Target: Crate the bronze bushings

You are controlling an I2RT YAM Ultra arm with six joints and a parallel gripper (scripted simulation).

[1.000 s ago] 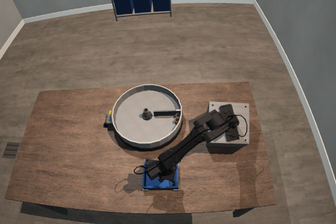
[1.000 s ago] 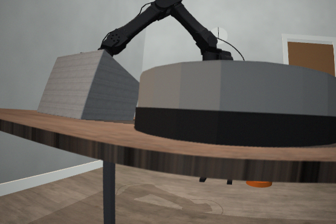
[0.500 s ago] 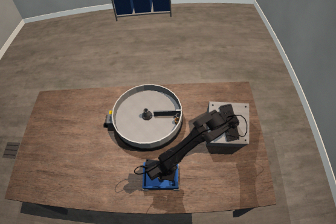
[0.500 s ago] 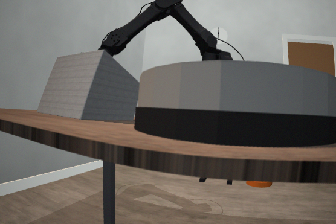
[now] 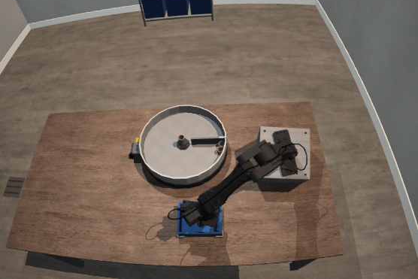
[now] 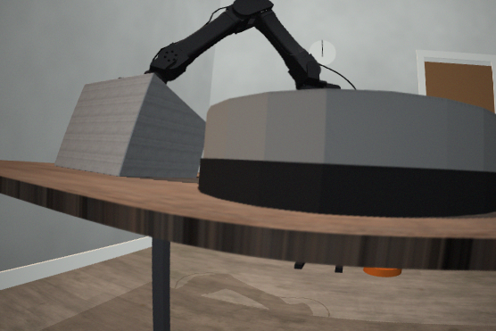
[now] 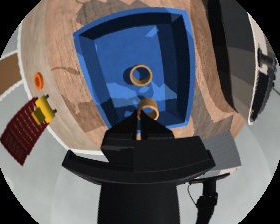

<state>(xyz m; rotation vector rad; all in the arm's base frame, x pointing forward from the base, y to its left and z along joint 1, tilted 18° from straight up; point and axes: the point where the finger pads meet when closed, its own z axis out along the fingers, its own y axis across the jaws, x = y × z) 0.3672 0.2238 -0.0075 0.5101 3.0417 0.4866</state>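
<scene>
Now: hand 5 cm short of the blue crate, 3 cm above it and 2 cm to the left of it. The rest, counted from my hand: grey turntable: 40 cm to the right, 8 cm ahead.
</scene>
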